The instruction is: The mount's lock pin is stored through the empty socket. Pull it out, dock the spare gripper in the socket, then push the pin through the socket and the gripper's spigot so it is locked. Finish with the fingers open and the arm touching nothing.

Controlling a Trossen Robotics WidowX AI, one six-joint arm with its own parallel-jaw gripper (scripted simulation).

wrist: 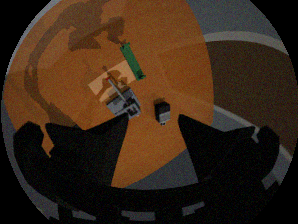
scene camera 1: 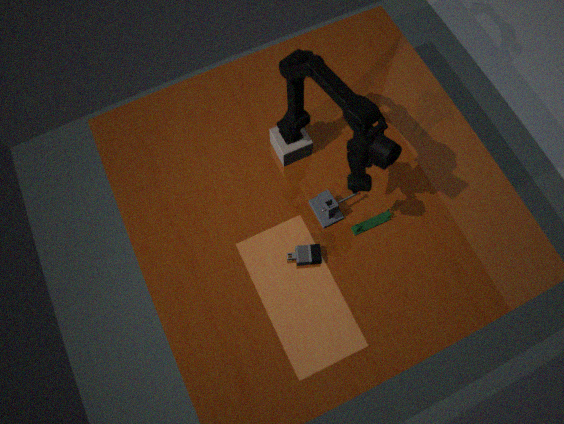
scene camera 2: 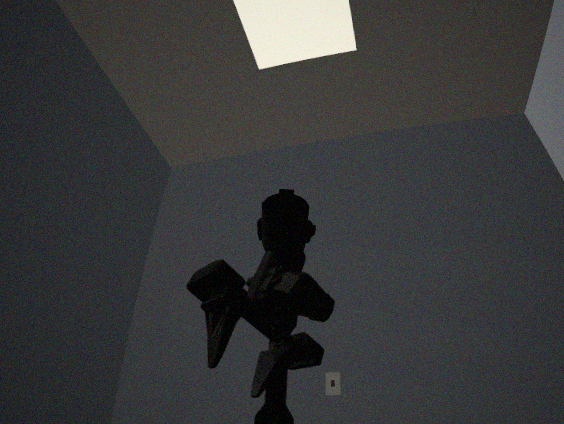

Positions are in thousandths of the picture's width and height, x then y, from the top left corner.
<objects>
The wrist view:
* my gripper: 518,525
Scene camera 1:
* my gripper: 629,438
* grey mount: 590,508
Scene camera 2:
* my gripper: 414,904
</objects>
